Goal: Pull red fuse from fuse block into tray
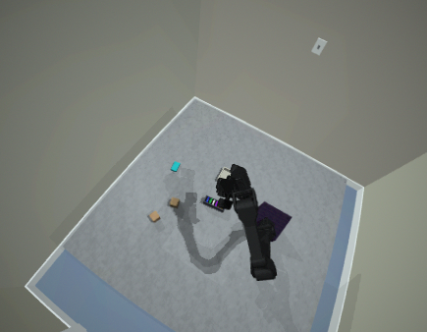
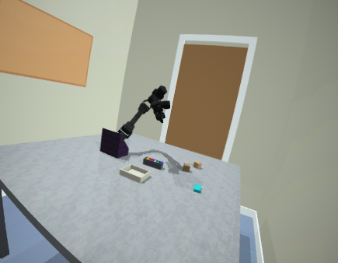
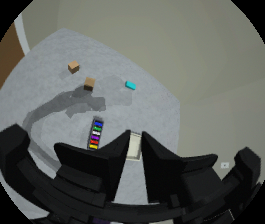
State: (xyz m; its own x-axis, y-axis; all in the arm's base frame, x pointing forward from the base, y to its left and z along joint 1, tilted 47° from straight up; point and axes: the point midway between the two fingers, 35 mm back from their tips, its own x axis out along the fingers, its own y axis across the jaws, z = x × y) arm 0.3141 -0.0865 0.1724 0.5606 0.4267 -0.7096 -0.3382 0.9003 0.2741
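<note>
The red fuse lies 27 cm below my gripper tip and 4 cm behind it. The rest, counted from my gripper tip: cyan cube 32 cm ahead, 29 cm below, 3 cm to the right; beige tray 29 cm below, 19 cm to the right, 1 cm ahead.
</note>
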